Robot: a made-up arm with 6 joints. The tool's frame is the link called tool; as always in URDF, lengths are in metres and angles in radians. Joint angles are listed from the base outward.
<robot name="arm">
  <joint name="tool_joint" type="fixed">
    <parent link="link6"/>
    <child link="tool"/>
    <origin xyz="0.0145 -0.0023 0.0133" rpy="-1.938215 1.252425 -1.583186"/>
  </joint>
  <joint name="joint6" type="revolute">
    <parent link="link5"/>
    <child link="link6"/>
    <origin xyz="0.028 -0.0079 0.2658" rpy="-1.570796 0 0"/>
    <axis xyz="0 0 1"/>
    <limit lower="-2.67" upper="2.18"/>
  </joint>
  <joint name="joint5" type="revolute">
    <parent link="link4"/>
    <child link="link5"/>
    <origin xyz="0.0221 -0.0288 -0.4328" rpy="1.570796 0 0"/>
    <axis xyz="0 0 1"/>
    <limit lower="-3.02" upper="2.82"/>
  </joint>
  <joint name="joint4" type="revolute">
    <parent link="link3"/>
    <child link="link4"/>
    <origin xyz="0.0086 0.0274 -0.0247" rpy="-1.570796 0 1.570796"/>
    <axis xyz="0 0 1"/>
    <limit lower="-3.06" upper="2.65"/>
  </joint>
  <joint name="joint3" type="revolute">
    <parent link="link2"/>
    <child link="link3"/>
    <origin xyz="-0.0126 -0.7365 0.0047" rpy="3.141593 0 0"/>
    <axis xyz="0 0 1"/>
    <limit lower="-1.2" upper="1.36"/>
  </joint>
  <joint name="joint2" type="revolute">
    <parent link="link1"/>
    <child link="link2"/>
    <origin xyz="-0.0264 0.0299 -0.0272" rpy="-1.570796 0 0"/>
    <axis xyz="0 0 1"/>
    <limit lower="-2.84" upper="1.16"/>
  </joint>
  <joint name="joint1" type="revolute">
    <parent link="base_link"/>
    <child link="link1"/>
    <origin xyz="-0.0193 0.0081 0.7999" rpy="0 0 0"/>
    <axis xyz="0 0 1"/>
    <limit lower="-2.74" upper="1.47"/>
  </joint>
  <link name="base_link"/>
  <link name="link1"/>
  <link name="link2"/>
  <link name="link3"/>
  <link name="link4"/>
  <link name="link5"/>
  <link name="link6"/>
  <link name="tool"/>
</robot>
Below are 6 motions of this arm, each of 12 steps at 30 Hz.
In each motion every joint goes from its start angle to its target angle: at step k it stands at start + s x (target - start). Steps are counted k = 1, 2, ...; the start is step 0. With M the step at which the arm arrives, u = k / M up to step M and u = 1 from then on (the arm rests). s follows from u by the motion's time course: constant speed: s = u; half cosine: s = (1 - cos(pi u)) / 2; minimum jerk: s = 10 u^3 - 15 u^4 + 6 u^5.
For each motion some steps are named. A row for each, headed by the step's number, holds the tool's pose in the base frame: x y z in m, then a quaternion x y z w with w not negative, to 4 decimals.
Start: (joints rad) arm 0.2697 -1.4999 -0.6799 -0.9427 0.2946 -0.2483
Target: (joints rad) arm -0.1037 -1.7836 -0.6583 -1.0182 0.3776 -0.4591
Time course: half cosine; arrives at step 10
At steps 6, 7, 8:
6: -0.3857 -0.1561 0.9344 0.5322 -0.4333 0.0988 0.7206
7: -0.3984 -0.1342 0.9201 0.5327 -0.4606 0.1014 0.7027
8: -0.4071 -0.1161 0.9088 0.5317 -0.4818 0.1046 0.6886

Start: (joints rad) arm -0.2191 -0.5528 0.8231 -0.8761 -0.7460 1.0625
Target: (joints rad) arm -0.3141 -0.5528 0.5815 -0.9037 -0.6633 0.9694
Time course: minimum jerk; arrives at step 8
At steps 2, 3, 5, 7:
2: -0.2218 -0.1114 1.8100 -0.3799 -0.4132 -0.1322 0.8170
3: -0.2063 -0.1120 1.7986 -0.3707 -0.3961 -0.1336 0.8293
5: -0.1685 -0.1153 1.7650 -0.3442 -0.3509 -0.1399 0.8596
7: -0.1487 -0.1182 1.7435 -0.3274 -0.3245 -0.1451 0.8755

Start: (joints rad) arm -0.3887 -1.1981 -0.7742 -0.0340 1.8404 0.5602
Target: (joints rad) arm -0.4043 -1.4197 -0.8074 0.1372 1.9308 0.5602
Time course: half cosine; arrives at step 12
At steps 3, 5, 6, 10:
3: -0.4538 -0.0611 1.2096 -0.1874 -0.7921 -0.5240 0.2507
5: -0.4763 -0.0500 1.1984 -0.1907 -0.8098 -0.5084 0.2222
6: -0.4890 -0.0434 1.1914 -0.1927 -0.8194 -0.4992 0.2056
10: -0.5300 -0.0207 1.1648 -0.1994 -0.8485 -0.4670 0.1489

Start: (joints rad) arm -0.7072 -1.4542 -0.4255 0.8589 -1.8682 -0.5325
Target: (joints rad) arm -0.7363 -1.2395 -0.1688 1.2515 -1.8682 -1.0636
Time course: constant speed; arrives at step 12
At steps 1, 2, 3, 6, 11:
1: -0.6639 0.4041 1.4118 0.1447 0.3362 -0.7966 0.4811
2: -0.6622 0.4155 1.4277 0.1587 0.3156 -0.8116 0.4653
3: -0.6598 0.4268 1.4434 0.1723 0.2942 -0.8258 0.4493
6: -0.6497 0.4598 1.4889 0.2097 0.2255 -0.8630 0.4006
11: -0.6221 0.5106 1.5596 0.2600 0.0983 -0.9064 0.3181

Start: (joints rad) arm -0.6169 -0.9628 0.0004 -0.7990 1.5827 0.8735
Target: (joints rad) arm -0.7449 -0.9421 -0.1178 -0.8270 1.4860 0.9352
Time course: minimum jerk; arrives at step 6
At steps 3, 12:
3: -0.3089 0.0503 1.3985 0.0355 -0.6174 -0.7663 0.1738
12: -0.2905 0.0570 1.3769 -0.0086 -0.5781 -0.7948 0.1844

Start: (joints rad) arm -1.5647 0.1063 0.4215 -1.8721 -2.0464 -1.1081
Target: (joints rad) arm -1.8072 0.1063 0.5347 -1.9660 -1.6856 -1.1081
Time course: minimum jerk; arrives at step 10
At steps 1, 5, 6, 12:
1: 0.1225 -0.5640 1.3959 0.7420 0.3352 0.1621 0.5574
5: 0.0611 -0.5835 1.4282 0.7692 0.2077 0.1241 0.5915
6: 0.0376 -0.5883 1.4401 0.7747 0.1595 0.1104 0.6018
12: -0.0036 -0.5936 1.4609 0.7786 0.0754 0.0875 0.6167

